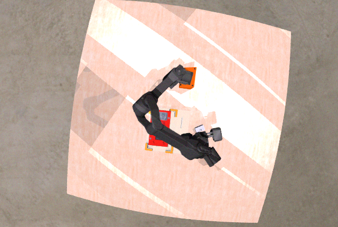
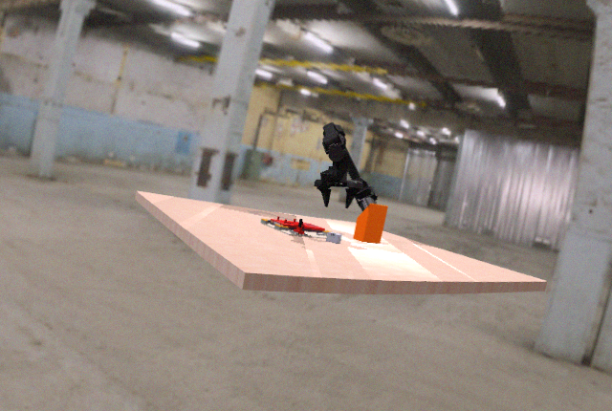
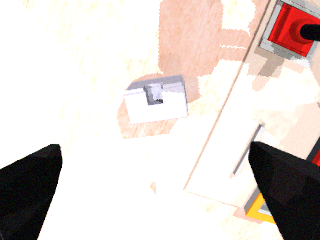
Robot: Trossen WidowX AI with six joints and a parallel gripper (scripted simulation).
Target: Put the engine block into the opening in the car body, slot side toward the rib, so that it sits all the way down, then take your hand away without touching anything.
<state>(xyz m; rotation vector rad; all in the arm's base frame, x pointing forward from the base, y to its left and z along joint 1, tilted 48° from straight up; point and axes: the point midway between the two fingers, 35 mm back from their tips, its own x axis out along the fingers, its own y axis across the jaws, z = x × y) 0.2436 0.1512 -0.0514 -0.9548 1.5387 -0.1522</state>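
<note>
My gripper tip is 110 mm above the grey engine block, 10 mm to the right of it and 10 mm past it.
</note>
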